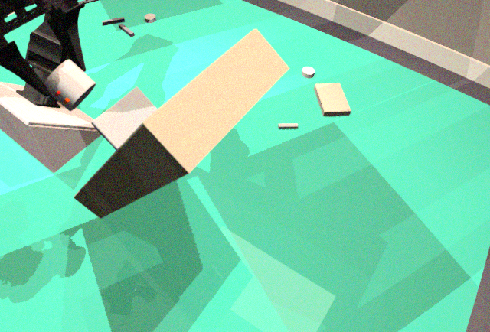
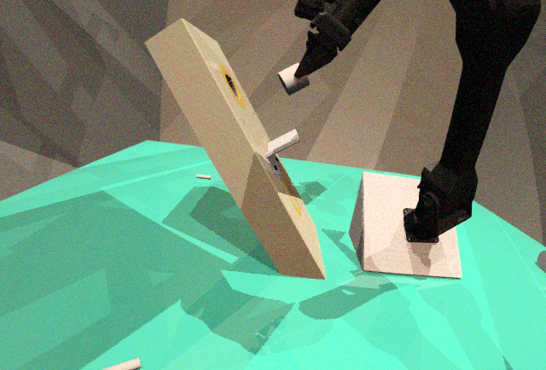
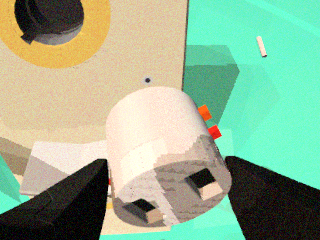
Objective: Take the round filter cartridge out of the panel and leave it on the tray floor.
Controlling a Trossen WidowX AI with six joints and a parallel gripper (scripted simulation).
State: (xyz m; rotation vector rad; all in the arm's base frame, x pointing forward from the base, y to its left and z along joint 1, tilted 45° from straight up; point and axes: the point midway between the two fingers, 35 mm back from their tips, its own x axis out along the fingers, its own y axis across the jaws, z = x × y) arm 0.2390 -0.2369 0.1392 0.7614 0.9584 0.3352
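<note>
The grey ledge is 10 mm ahead of my gripper tip, 60 mm to the left of it and 130 mm below it. The rest, counted from my gripper tip: round filter cartridge right at my gripper tip; then tan service panel 70 mm ahead, 60 mm to the left, 110 mm below.
</note>
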